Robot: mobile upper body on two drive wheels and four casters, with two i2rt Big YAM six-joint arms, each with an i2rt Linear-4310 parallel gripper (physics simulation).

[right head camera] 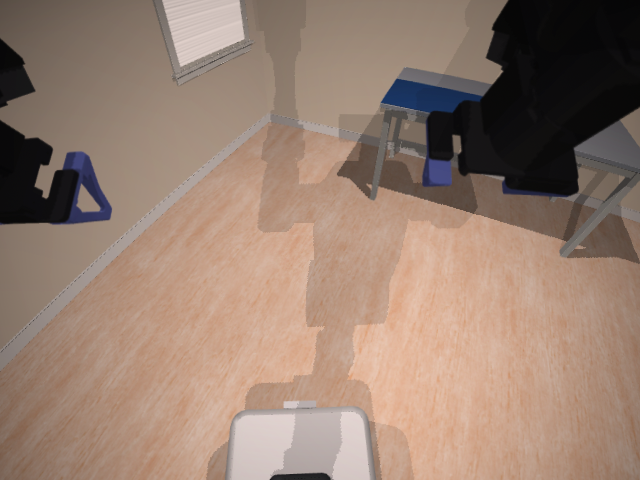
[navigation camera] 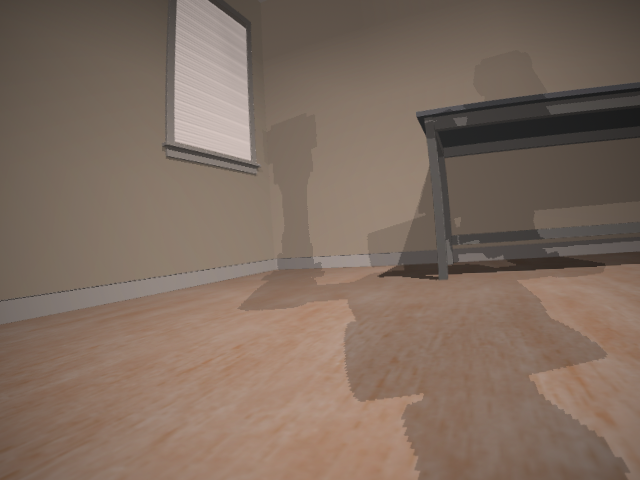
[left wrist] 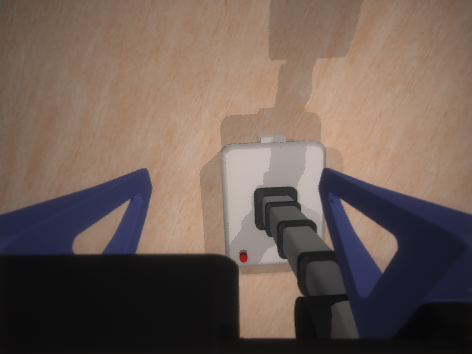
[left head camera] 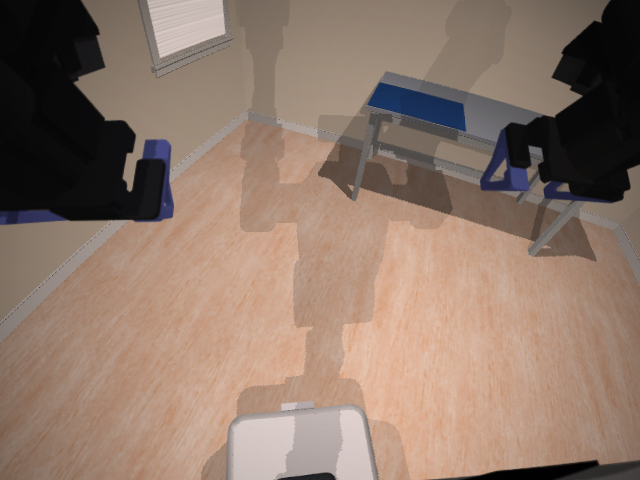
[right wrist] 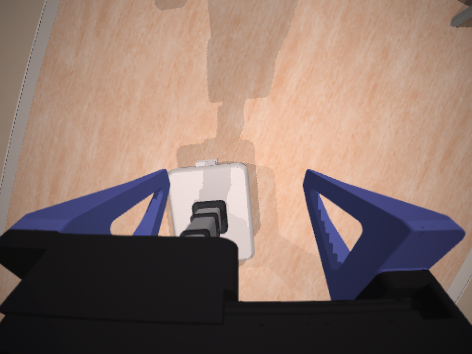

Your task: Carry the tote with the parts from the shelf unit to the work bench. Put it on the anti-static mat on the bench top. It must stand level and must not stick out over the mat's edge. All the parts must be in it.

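Frame: origin at the left arm's base, x up, y left, z back, level; millimetres.
Where they show: left gripper, fingertip midpoint: [right head camera: 72,215] [left wrist: 235,177] [left head camera: 124,212]; right gripper, fingertip midpoint: [right head camera: 464,184] [left head camera: 514,189] [right wrist: 236,176].
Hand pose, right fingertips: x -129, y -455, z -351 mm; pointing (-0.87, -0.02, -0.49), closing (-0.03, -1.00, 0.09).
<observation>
After its pixels a point has its place.
The work bench [left head camera: 509,119] @(x -648, y -1733, z -1765 mm) [right head camera: 611,143] @(x -648, y -2021, z -1406 mm) [navigation camera: 437,206] @(x -1083, y -769, z -1782 mm) stands against the far wall, right of the middle in both head camera views, with grey legs and a grey top. The blue anti-static mat [left head camera: 386,96] @(x -646, y -886, z -1936 mm) [right head camera: 405,95] @(x -646, y -897, z -1894 mm) lies on the left part of its top; nothing shows on the visible part of the mat. My left gripper [left wrist: 235,177] @(x -143, y -9, z -329 mm) is open and empty, high above the floor. My right gripper [right wrist: 236,176] @(x -129, y -455, z -351 mm) [left head camera: 537,188] [right head camera: 485,183] @(x -129, y -455, z -351 mm) is open and empty; in the right head camera view its arm covers part of the bench and mat. The tote, the parts and the shelf unit do not show in any view.
My white base [left head camera: 263,439] @(x -1150, y -93, z -229 mm) [right head camera: 263,439] @(x -1150, y -94, z -215 mm) [left wrist: 245,175] @(x -1150, y -81, z -170 mm) [right wrist: 235,190] @(x -1150, y -398, z -157 mm) shows below. A window [left head camera: 188,25] @(x -425, y 413, z -2496 mm) [right head camera: 206,31] @(x -408, y 415, z -2494 mm) [navigation camera: 211,82] @(x -58, y 410, z -2504 mm) with a blind is in the wall at left. Walls with pale baseboards [navigation camera: 129,281] @(x -1323, y 710, z -1883 mm) meet at a corner left of the bench. Robot shadows cross the wooden floor [navigation camera: 180,372] @(x -1410, y 52, z -915 mm).
</observation>
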